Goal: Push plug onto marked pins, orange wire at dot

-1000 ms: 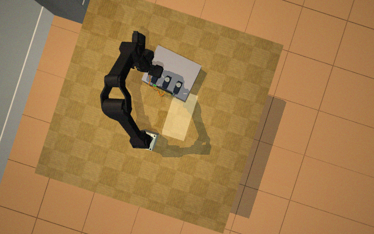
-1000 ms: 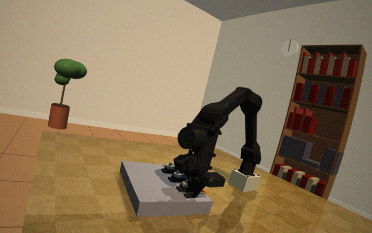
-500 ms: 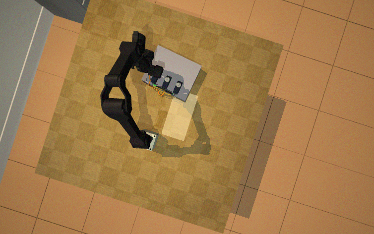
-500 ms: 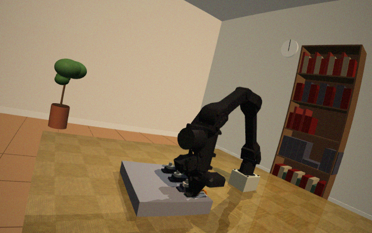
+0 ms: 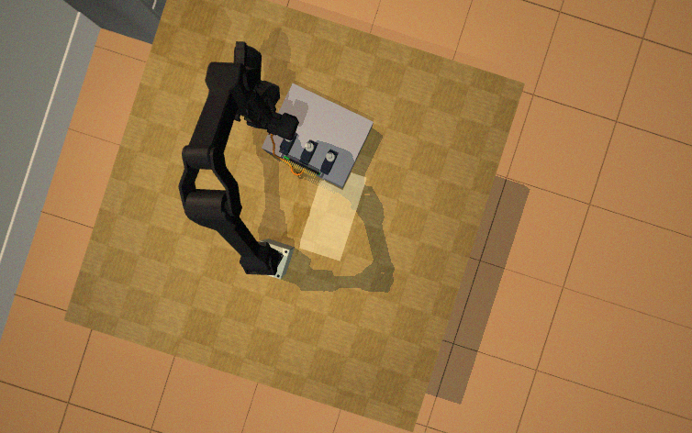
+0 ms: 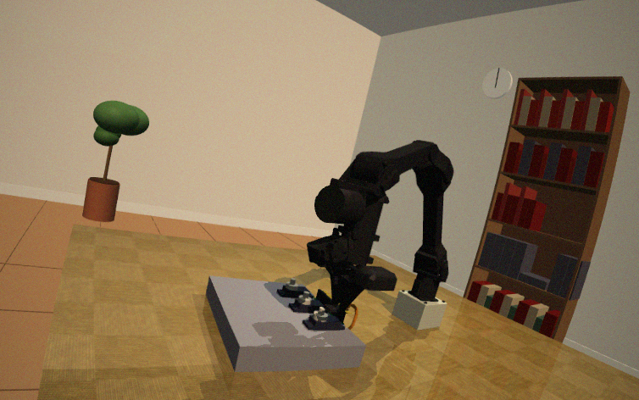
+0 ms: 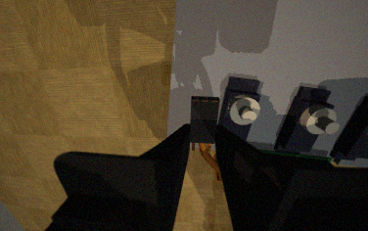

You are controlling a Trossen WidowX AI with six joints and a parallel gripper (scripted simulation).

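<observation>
Now: the green band 70 mm to the right of my gripper tip, 50 mm behind it and 30 mm below it. The rest, counted from my gripper tip: grey holder 110 mm to the right, 110 mm ahead, 80 mm below.
</observation>
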